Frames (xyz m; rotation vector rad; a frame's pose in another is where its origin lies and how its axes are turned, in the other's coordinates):
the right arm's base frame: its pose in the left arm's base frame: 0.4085 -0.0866 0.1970 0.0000 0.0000 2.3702
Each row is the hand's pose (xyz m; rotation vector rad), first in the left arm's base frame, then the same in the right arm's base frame.
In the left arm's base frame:
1: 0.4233 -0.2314 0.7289 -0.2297 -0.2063 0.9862
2: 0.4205 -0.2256 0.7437 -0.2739 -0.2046 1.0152
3: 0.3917 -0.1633 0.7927 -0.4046 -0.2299 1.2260
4: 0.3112 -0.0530 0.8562 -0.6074 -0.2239 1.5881
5: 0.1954 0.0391 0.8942 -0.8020 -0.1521 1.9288
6: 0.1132 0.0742 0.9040 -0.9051 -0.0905 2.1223
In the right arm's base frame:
1: -0.1116 0.0935 0.5319 -0.2885 0.1405 -1.3657
2: -0.1055 0.0913 0.5467 -0.3022 0.1826 -1.3327
3: -0.0414 0.0667 0.5957 -0.3607 0.2849 -1.1047
4: 0.0932 0.0437 0.6592 -0.3985 0.4374 -0.7107
5: 0.2404 0.0584 0.6972 -0.3752 0.5814 -0.3346
6: 0.3238 0.0906 0.7070 -0.3441 0.6524 -0.1196

